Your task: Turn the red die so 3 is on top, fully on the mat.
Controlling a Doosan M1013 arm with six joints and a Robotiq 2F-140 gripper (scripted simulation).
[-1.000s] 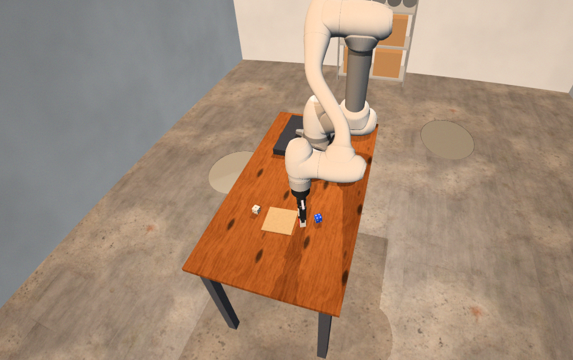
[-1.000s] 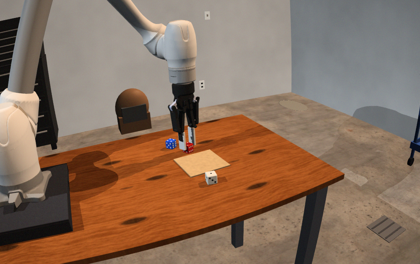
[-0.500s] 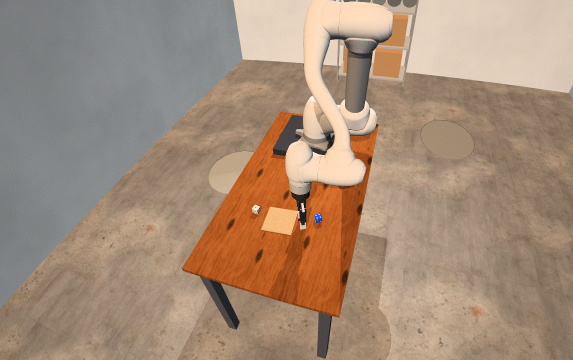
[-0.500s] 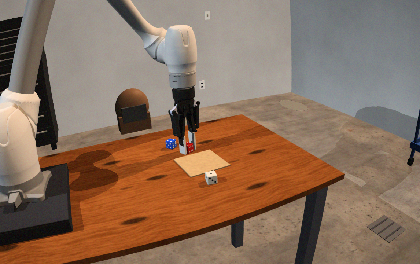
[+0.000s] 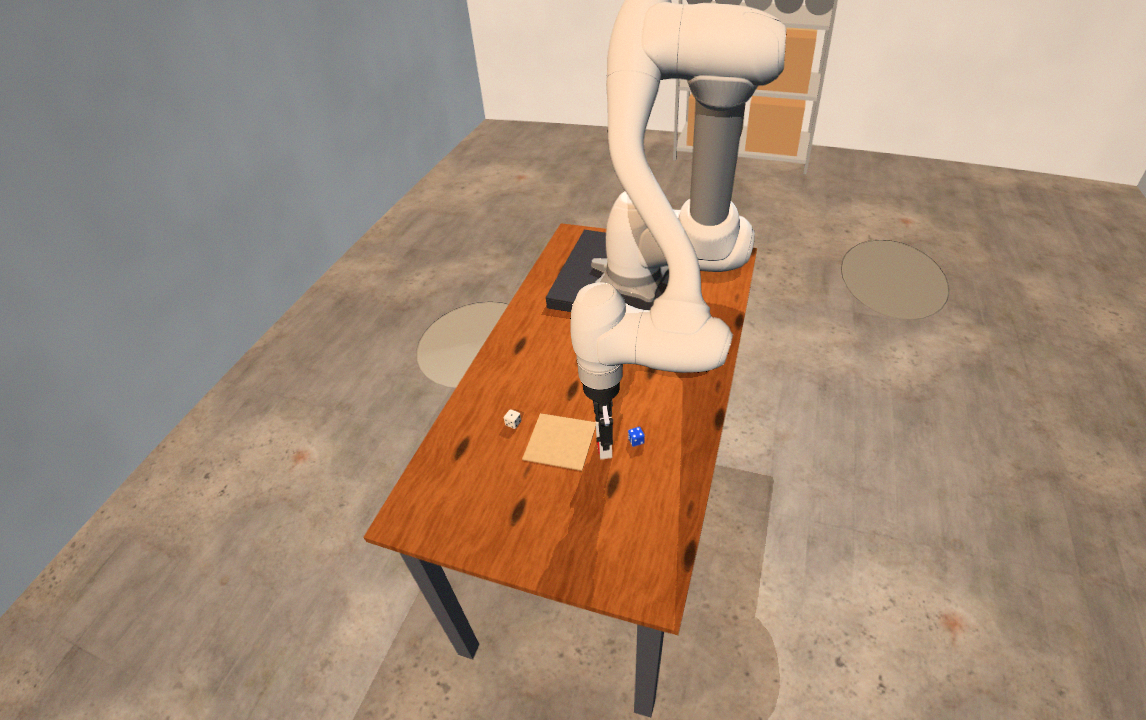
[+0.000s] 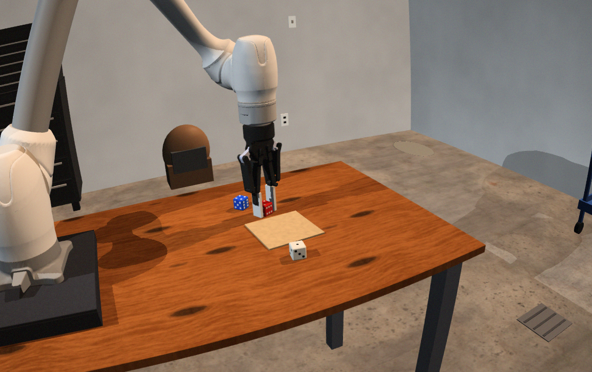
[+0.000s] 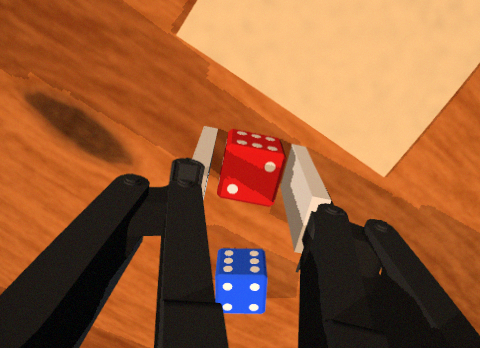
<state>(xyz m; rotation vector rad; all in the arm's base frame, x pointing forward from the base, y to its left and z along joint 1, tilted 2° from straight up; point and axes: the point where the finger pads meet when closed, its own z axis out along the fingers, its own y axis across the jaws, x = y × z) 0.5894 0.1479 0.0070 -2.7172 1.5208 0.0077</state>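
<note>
Now: the red die 2 cm below my hand. Round my hand: tan mat (2 cm ahead, 10 cm to the right, 3 cm below); white die (1 cm ahead, 23 cm to the right, 2 cm below); blue die (5 cm behind, 6 cm to the left, 2 cm below).
</note>
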